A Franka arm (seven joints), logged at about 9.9 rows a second.
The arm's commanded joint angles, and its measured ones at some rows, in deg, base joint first. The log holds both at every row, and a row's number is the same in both.
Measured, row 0:
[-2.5 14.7 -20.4 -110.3 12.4 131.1 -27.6]
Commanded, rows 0 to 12:
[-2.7 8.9 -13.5 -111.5 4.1 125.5 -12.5]
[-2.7 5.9 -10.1 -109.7 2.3 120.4 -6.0]
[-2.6 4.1 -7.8 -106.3 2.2 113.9 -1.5]
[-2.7 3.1 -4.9 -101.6 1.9 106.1 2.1]
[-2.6 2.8 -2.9 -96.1 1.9 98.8 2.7]
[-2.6 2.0 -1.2 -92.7 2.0 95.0 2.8]
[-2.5 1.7 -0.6 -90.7 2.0 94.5 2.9]
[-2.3 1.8 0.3 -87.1 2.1 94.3 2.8]
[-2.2 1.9 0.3 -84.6 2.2 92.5 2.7]
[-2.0 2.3 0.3 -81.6 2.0 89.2 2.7]
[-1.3 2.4 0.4 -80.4 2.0 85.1 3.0]
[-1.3 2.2 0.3 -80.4 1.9 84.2 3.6]
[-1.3 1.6 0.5 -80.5 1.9 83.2 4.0]
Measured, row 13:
[-1.6 0.2 0.2 -81.0 2.8 85.3 2.8]
